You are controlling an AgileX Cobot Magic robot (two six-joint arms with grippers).
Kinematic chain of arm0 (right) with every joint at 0, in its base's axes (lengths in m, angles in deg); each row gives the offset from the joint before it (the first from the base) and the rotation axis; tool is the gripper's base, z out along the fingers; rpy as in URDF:
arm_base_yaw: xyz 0 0 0.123 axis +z
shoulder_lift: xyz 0 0 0 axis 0.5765 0.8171 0
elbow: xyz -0.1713 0.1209 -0.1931 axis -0.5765 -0.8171 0
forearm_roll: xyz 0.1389 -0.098 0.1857 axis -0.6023 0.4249 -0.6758
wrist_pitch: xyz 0 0 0 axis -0.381 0.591 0.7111
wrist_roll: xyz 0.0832 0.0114 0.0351 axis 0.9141 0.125 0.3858
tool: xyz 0 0 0 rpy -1.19 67.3 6.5
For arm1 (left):
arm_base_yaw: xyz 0 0 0.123 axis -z
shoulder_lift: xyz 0 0 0 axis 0.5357 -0.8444 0
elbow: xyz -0.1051 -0.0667 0.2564 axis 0.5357 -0.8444 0
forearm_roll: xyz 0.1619 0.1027 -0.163 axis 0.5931 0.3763 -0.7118
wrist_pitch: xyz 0 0 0 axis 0.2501 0.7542 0.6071
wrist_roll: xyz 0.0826 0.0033 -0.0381 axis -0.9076 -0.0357 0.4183
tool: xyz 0 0 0 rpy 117.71 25.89 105.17
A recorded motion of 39 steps. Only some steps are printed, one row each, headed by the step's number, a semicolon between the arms.
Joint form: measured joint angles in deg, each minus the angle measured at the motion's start. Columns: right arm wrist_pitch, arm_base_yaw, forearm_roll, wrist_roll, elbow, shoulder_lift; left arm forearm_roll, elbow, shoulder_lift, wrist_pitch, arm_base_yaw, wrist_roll.
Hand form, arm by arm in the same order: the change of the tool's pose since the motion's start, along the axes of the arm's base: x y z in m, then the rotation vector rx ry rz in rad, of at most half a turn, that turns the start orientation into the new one. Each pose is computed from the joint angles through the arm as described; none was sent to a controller.
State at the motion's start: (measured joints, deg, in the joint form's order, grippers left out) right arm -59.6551 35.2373 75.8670 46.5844 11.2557 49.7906; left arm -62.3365 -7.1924 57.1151 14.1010 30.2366 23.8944
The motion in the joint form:
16: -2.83 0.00 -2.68 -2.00 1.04 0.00; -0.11 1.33 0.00 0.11 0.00 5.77
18: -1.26 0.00 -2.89 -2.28 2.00 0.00; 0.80 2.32 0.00 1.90 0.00 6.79
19: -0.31 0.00 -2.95 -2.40 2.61 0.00; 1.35 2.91 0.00 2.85 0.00 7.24
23: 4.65 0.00 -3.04 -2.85 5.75 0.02; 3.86 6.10 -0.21 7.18 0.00 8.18
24: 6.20 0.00 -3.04 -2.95 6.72 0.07; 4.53 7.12 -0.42 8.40 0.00 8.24
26: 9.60 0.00 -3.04 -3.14 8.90 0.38; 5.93 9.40 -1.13 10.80 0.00 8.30
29: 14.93 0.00 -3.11 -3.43 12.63 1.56; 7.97 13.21 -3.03 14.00 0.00 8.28
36: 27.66 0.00 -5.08 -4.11 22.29 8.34; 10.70 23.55 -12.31 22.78 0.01 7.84
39: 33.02 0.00 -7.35 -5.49 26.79 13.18; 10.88 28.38 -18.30 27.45 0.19 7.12
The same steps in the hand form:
16: -0.0033 -0.0015 0.0101 0.0150 -0.0675 -0.0112; -0.0018 0.0000 0.0075 -0.0938 -0.0262 -0.0394
18: -0.0037 -0.0015 0.0134 0.0141 -0.0568 -0.0123; -0.0021 -0.0006 0.0106 -0.0951 -0.0122 -0.0452
19: -0.0040 -0.0015 0.0155 0.0132 -0.0509 -0.0126; -0.0024 -0.0008 0.0127 -0.0932 -0.0058 -0.0471
23: -0.0058 -0.0013 0.0263 0.0070 -0.0188 -0.0129; -0.0046 -0.0018 0.0244 -0.0667 0.0194 -0.0452
24: -0.0065 -0.0013 0.0295 0.0051 -0.0078 -0.0128; -0.0053 -0.0019 0.0282 -0.0567 0.0271 -0.0424
26: -0.0077 -0.0011 0.0367 0.0015 0.0189 -0.0122; -0.0063 -0.0021 0.0371 -0.0352 0.0427 -0.0350
29: -0.0089 -0.0008 0.0490 -0.0032 0.0673 -0.0107; -0.0069 -0.0020 0.0524 -0.0029 0.0666 -0.0211
36: -0.0027 0.0004 0.0786 0.0132 0.2390 0.0081; 0.0062 0.0001 0.0896 0.0381 0.2024 0.0124
39: 0.0063 0.0018 0.0912 0.0227 0.3378 0.0260; 0.0204 0.0016 0.1033 0.0464 0.3041 0.0220

